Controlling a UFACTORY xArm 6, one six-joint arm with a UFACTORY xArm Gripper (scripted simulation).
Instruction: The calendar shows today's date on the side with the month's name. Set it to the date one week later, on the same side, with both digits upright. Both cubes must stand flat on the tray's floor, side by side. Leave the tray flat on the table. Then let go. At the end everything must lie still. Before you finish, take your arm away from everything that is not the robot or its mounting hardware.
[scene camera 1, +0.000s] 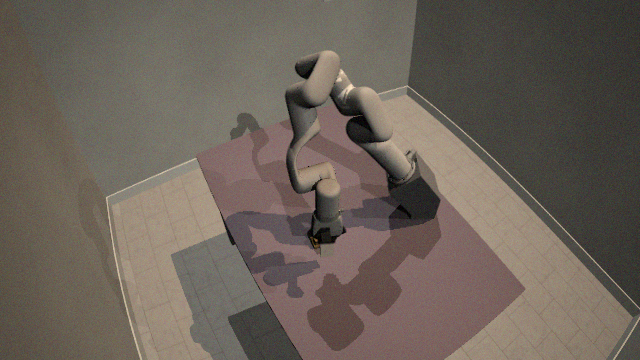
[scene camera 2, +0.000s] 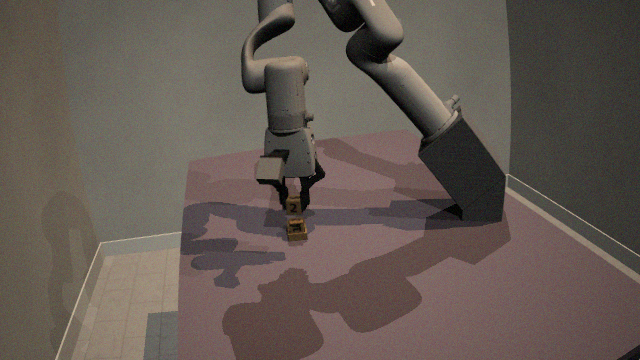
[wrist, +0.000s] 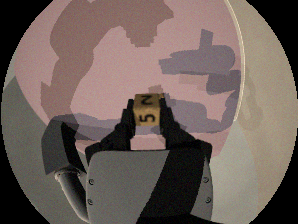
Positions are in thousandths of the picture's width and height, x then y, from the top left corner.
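Observation:
My gripper (scene camera 2: 462, 576) visible. Gripper (scene camera 1: 510, 676) too. Same gripper (wrist: 495, 475).

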